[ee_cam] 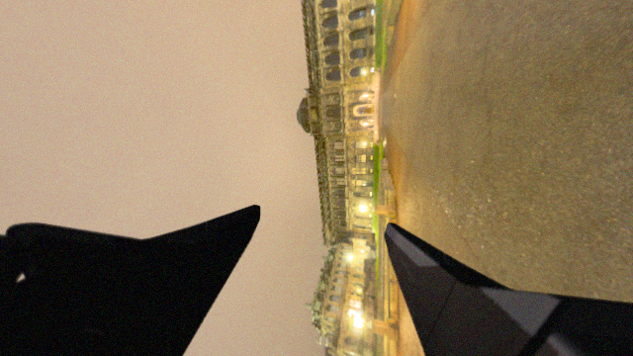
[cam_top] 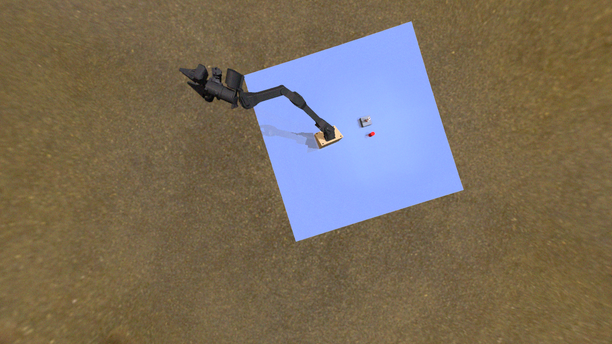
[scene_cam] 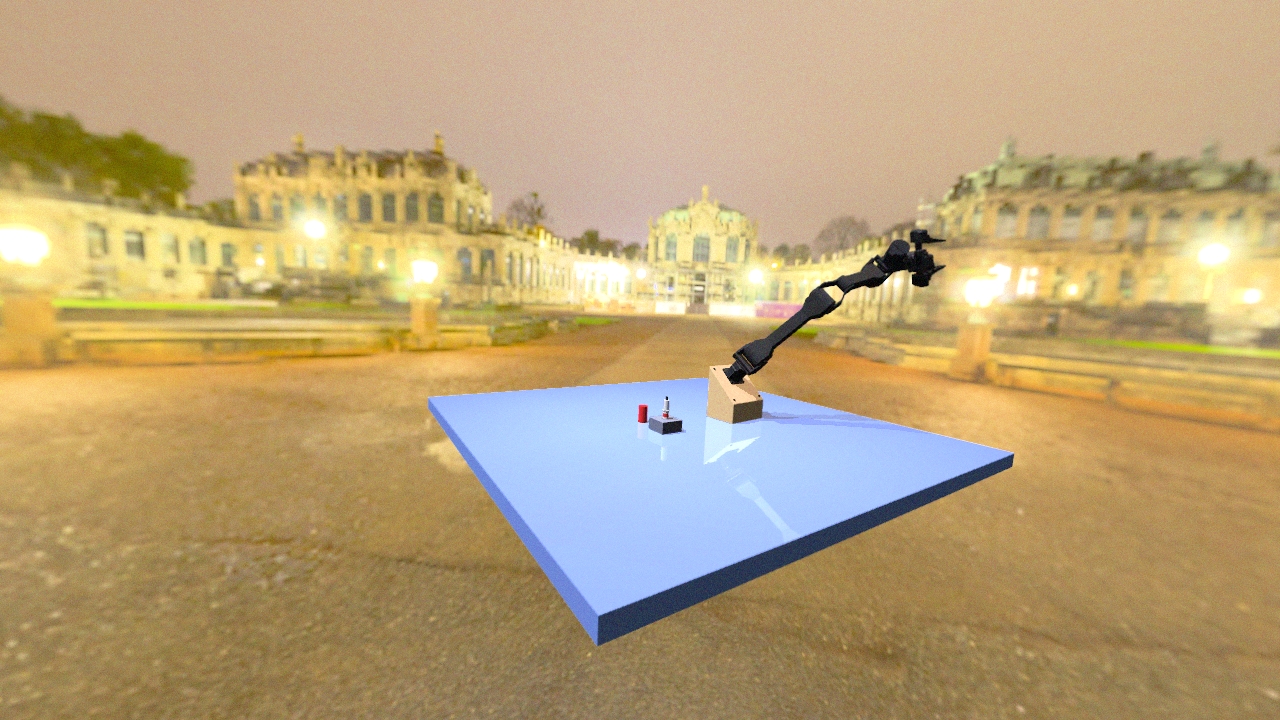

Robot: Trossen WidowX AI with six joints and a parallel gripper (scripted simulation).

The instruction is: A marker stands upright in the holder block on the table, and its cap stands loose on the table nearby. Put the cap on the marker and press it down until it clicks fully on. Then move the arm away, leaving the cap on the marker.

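Now: the red cap 88 cm ahead of my gripper tip, 55 cm below it and 47 cm to the right of it. Also, from my gripper tip: holder block: 87 cm ahead, 56 cm below, 36 cm to the right.
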